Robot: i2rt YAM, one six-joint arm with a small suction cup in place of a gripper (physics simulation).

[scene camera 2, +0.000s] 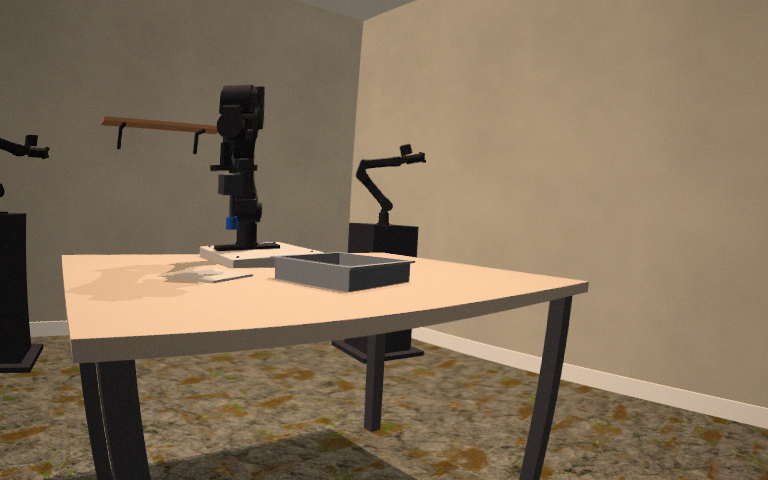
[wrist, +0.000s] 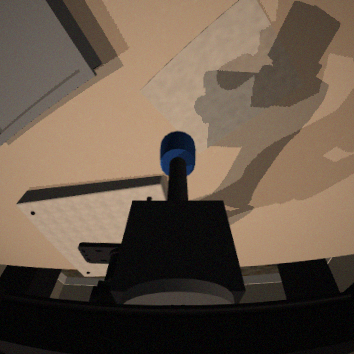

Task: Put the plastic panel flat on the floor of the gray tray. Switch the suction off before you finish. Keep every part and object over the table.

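Seen in the pictures: hand, its tool point: [scene camera 2: 231, 228] [wrist: 177, 146]; arm's base, origin of its link: [scene camera 2: 246, 248].
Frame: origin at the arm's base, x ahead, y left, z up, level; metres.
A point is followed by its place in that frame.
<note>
The plastic panel [scene camera 2: 231, 276] {x 0.369, y -0.136, z -0.028 m} [wrist: 182, 85] {x 0.333, y -0.125, z -0.028 m} is a thin pale plate lying flat on the table, left of the tray in the scene view. The arm's shadow covers part of it. The gray tray [scene camera 2: 311, 274] {x 0.462, y 0.016, z -0.011 m} [wrist: 30, 60] {x 0.374, y 0.062, z -0.031 m} stands on the table; its floor is mostly hidden in the scene view, and part of the tray shows at the upper left of the wrist view. My gripper, a blue suction cup [scene camera 2: 231, 223] [wrist: 178, 150], hangs above the table, apart from the panel and the tray. It is open and holds nothing.
The white base plate [scene camera 2: 283, 253] {x 0.131, y 0.073, z -0.001 m} [wrist: 75, 225] {x 0.091, y 0.083, z 0.001 m} carries my arm at the back of the table [scene camera 2: 186, 319] {x 0.731, y -0.291, z -0.034 m}. A brown shelf [scene camera 2: 158, 123] is on the back wall. Another black arm [scene camera 2: 373, 181] stands on a pedestal behind the table, and part of one more shows at the far left.
</note>
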